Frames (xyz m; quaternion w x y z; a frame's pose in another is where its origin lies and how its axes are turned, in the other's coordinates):
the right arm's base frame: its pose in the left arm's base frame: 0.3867 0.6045 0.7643 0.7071 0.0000 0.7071 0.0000
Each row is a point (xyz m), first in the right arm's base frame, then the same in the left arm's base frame.
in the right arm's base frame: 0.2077 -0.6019 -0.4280
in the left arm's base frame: -0.0413 0.0026 0.5566
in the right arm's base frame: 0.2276 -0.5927 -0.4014
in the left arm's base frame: -0.0147 0.0118 0.5367
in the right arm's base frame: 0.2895 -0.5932 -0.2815
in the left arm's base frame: 0.1052 0.0113 0.4748
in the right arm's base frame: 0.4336 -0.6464 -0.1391
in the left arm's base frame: 0.2476 -0.0419 0.3307
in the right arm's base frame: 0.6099 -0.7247 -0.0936
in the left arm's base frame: 0.2931 -0.1202 0.1544
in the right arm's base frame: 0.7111 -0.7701 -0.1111
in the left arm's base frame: 0.2756 -0.1656 0.0532
